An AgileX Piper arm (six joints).
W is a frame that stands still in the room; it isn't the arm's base.
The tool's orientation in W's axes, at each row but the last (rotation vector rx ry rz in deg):
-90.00, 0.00, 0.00
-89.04, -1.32, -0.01
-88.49, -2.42, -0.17
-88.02, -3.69, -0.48
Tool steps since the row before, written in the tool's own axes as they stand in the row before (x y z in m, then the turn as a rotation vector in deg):
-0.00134, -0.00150, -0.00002, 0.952, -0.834, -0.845
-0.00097, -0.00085, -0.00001, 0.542, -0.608, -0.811
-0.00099, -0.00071, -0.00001, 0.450, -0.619, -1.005
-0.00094, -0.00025, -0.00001, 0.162, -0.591, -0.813
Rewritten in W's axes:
-0.00134, -0.00002, 0.00150, 0.952, -0.845, 0.834
-0.00098, -0.00004, 0.00084, 0.545, -0.813, 0.602
-0.00101, -0.00005, 0.00068, 0.458, -1.010, 0.606
-0.00095, -0.00005, 0.00020, 0.164, -0.827, 0.571

